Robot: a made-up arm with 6 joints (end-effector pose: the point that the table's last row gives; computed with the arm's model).
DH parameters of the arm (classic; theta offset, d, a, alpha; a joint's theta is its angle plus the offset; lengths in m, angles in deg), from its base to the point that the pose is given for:
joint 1: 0 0.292 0 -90
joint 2: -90 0 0.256 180
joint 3: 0 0 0 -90
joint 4: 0 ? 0 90
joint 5: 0 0.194 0 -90
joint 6: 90 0 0 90
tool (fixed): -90 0 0 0
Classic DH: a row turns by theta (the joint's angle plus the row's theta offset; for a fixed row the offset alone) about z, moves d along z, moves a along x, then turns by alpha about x.
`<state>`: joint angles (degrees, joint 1 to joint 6).
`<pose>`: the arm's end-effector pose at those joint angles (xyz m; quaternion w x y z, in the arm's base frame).
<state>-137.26 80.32 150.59 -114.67 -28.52 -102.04</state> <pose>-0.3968 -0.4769 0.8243 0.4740 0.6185 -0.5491 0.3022</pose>
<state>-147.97 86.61 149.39 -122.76 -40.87 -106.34</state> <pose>-0.5100 -0.4429 0.7510 0.4256 0.6720 -0.5371 0.2807</pose>
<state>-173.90 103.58 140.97 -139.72 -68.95 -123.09</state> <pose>-0.7680 -0.2309 0.4863 0.2574 0.7341 -0.5211 0.3511</pose>
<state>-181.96 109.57 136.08 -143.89 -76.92 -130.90</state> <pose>-0.8188 -0.1288 0.3642 0.1972 0.7250 -0.5123 0.4160</pose>
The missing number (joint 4, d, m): -0.583
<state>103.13 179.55 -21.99 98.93 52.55 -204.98</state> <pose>0.1094 -0.6015 0.0718 0.2805 -0.3139 0.3393 -0.8412</pose>
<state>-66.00 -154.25 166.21 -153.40 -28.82 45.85</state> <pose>0.2736 -0.1881 -0.3767 0.4454 0.7704 -0.3161 -0.3290</pose>
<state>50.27 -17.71 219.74 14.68 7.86 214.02</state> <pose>-0.0795 -0.3892 0.0180 0.5129 0.2982 0.5323 -0.6039</pose>
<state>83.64 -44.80 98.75 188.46 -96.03 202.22</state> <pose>-0.2608 -0.6072 0.8430 0.2414 -0.5843 0.6092 0.4789</pose>
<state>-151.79 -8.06 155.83 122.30 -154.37 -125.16</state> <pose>0.6143 0.2119 0.5497 0.2280 0.0906 0.8515 -0.4635</pose>
